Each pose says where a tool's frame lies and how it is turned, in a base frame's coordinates. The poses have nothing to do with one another.
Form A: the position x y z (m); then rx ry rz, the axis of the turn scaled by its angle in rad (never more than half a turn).
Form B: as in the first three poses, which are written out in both.
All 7 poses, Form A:
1: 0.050 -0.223 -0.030 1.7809 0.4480 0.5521
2: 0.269 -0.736 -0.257 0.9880 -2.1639 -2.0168
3: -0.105 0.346 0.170 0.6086 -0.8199 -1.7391
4: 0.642 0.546 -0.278 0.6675 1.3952 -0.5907
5: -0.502 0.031 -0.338 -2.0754 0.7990 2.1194
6: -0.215 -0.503 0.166 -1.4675 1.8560 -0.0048
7: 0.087 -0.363 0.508 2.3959 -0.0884 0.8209
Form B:
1: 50 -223 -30 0.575 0.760 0.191 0.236
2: 269 -736 -257 0.011 0.317 -0.694 -0.647
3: -105 346 170 0.533 0.255 -0.344 -0.730
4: 642 546 -278 0.676 0.297 0.621 -0.263
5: -502 31 -338 0.035 -0.675 0.260 0.689
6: -215 -503 166 0.378 -0.574 0.726 -0.002
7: 87 -363 508 0.299 0.902 -0.033 0.309
